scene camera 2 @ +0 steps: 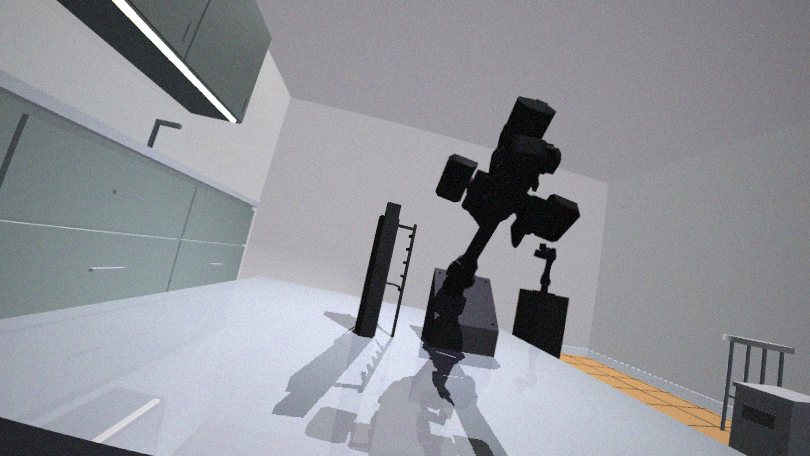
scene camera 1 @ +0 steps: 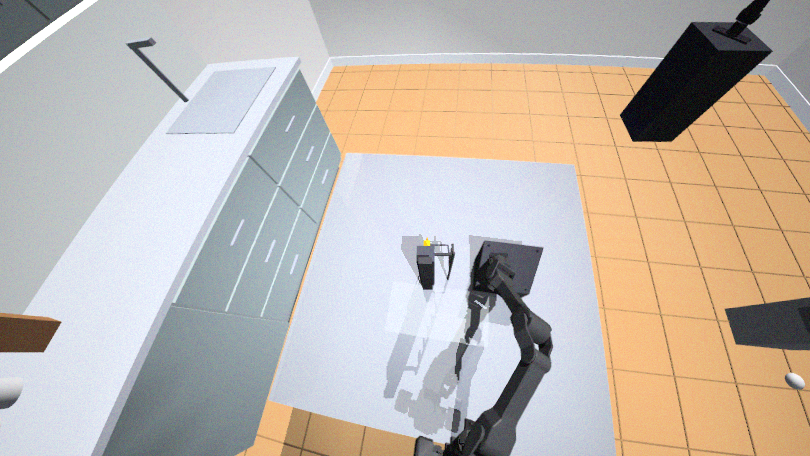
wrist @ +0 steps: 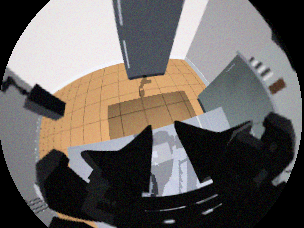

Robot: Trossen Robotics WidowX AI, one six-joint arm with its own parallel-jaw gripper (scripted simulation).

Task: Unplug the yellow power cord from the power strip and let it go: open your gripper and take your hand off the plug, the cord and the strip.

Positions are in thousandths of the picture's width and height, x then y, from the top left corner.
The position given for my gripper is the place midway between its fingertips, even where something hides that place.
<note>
In view: my gripper (scene camera 2: 620,525).
My gripper is seen too in the wrist view (wrist: 538,550).
</note>
